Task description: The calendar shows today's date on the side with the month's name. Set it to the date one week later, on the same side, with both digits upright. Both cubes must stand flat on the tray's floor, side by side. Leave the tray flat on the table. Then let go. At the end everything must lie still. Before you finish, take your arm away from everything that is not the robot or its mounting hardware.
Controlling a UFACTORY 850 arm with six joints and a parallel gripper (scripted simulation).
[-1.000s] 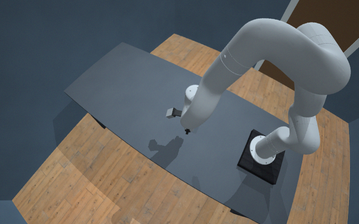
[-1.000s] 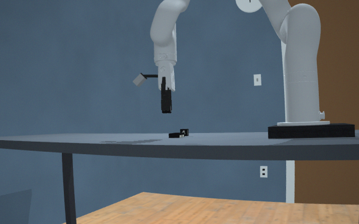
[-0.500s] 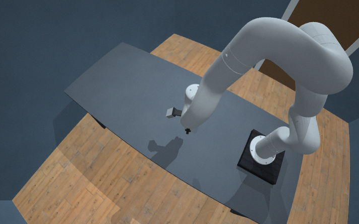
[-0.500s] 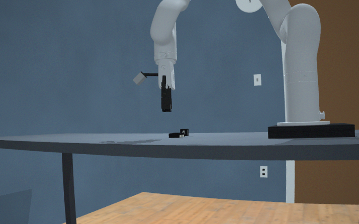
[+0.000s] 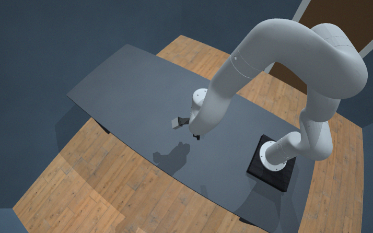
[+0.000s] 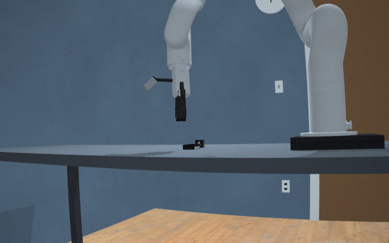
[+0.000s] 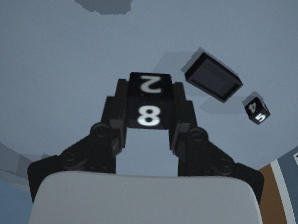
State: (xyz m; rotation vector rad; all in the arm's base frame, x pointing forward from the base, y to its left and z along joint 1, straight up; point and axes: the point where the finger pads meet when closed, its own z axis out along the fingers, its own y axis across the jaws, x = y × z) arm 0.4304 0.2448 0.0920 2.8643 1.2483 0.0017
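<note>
Now: the calendar cube 1 cm below my hand. The rest, counted from my hand: black tray 3 cm ahead, 10 cm to the right, 12 cm below.
</note>
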